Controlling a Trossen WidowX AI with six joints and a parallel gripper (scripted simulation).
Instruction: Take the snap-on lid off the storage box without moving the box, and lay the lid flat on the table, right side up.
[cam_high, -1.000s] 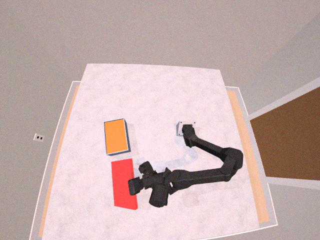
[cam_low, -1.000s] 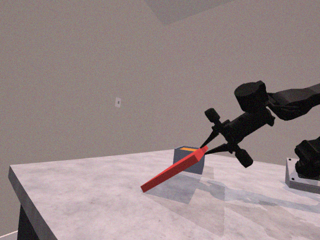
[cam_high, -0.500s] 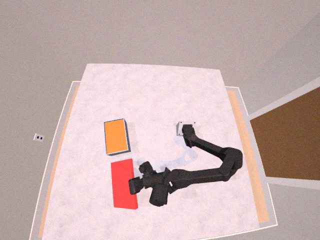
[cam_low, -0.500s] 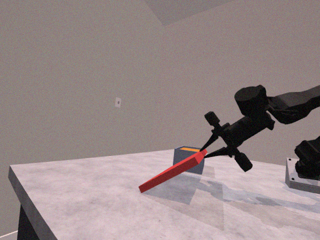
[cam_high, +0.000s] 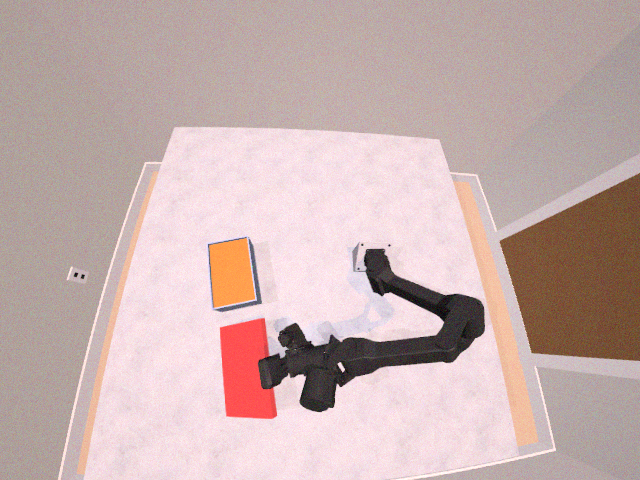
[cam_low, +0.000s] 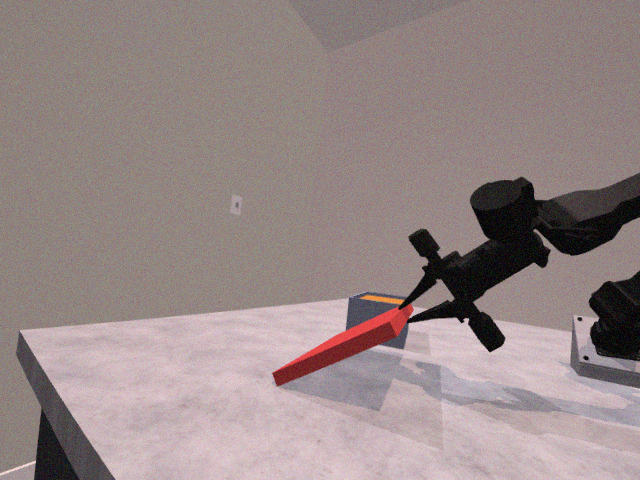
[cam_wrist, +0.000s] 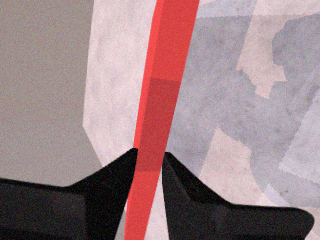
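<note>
My gripper tip is 7 cm short of the lid, 4 cm above it and 1 cm to the right of it. Round my gripper tip: storage box 26 cm to the right, 12 cm ahead, 5 cm below.
</note>
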